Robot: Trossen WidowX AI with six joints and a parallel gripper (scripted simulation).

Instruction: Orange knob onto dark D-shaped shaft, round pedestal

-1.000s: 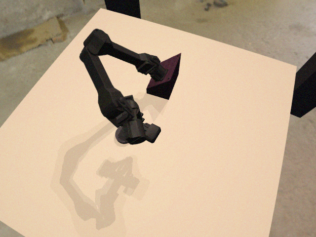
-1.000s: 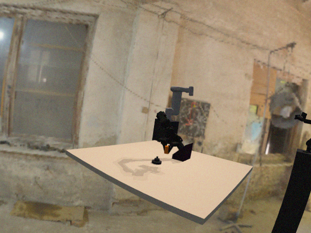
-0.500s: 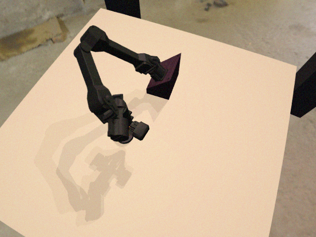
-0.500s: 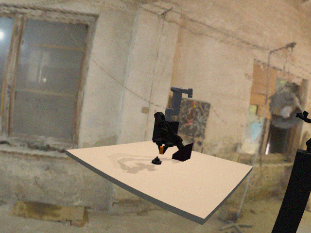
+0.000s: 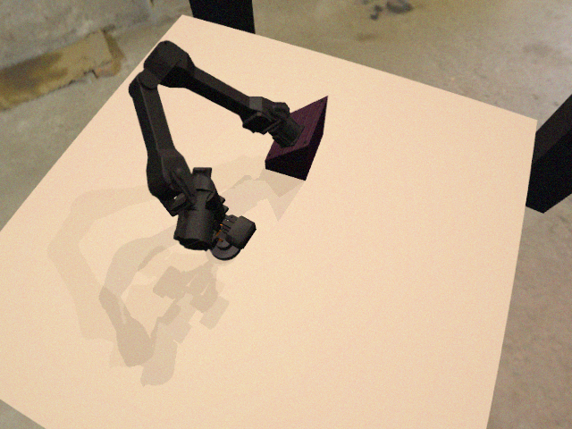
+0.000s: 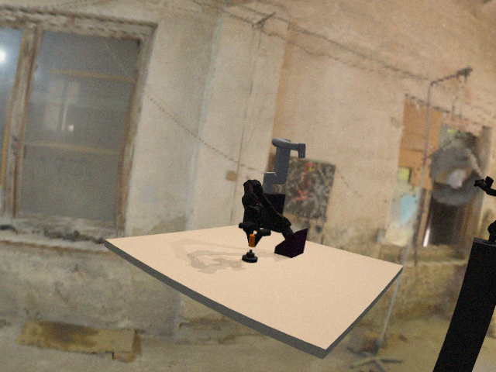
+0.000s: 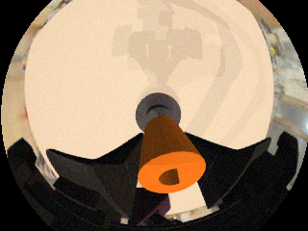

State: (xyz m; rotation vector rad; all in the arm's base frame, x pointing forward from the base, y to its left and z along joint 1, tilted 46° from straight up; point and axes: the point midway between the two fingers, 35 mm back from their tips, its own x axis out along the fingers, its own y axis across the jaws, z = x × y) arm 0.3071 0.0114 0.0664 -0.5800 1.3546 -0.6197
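The round pedestal lies 60 mm below my gripper tip. The rest, counted from my gripper tip: orange knob (20 mm above).
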